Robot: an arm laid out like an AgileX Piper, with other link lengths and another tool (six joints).
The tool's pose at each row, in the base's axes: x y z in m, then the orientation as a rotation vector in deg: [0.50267, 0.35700, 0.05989, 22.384, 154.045, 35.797]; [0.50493, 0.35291, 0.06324, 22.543, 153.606, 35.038]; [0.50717, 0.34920, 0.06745, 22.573, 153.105, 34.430]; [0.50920, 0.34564, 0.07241, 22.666, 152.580, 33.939]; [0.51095, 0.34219, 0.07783, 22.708, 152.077, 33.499]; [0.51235, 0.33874, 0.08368, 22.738, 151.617, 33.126]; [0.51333, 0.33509, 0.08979, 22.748, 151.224, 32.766]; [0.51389, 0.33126, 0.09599, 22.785, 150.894, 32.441]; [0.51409, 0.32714, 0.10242, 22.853, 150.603, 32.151]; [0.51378, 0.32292, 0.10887, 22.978, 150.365, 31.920]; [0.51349, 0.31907, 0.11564, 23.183, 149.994, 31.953]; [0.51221, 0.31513, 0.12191, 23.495, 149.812, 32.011]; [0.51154, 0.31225, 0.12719, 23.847, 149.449, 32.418]
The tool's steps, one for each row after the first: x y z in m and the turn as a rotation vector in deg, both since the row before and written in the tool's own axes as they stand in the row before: [-0.00434, -0.00155, -0.00344, 0.392, -0.635, -0.057]; [-0.00447, -0.00086, -0.00397, 0.261, -0.644, -0.126]; [-0.00449, -0.00045, -0.00458, 0.190, -0.635, -0.063]; [-0.00440, -0.00022, -0.00500, 0.157, -0.598, -0.088]; [-0.00427, -0.00011, -0.00546, 0.124, -0.538, -0.080]; [-0.00411, -0.00027, -0.00589, 0.131, -0.471, -0.087]; [-0.00388, -0.00048, -0.00617, 0.130, -0.402, -0.057]; [-0.00379, -0.00072, -0.00659, 0.124, -0.356, -0.026]; [-0.00343, -0.00091, -0.00685, 0.109, -0.291, 0.029]; [-0.00346, -0.00045, -0.00697, -0.085, -0.347, 0.128]; [-0.00251, -0.00092, -0.00703, -0.032, -0.163, 0.221]; [-0.00232, -0.00030, -0.00558, -0.302, -0.238, 0.306]
